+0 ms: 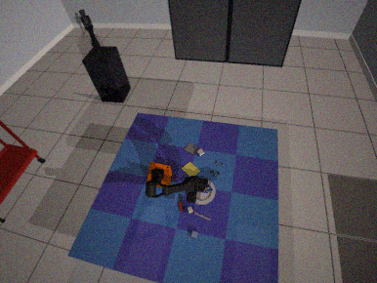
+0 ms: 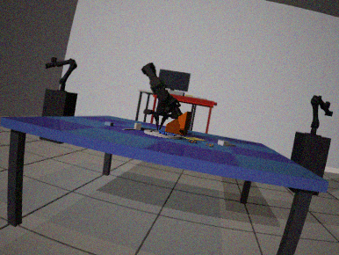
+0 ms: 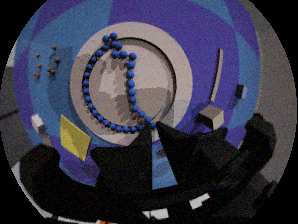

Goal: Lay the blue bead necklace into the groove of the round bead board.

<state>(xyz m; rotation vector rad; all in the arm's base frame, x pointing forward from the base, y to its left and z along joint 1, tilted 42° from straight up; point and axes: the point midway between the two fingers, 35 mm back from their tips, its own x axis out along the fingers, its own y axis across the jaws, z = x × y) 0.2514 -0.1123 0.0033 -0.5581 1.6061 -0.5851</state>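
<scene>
The round white bead board is 5 cm ahead of my gripper tip, 3 cm to the left of it and 1 cm below it. Round my gripper tip: red-handled tool 8 cm to the right, 7 cm behind, 2 cm below; yellow card 20 cm to the left, 5 cm behind, 2 cm below; thin pale stick 14 cm to the right, 8 cm ahead, 2 cm below.
</scene>
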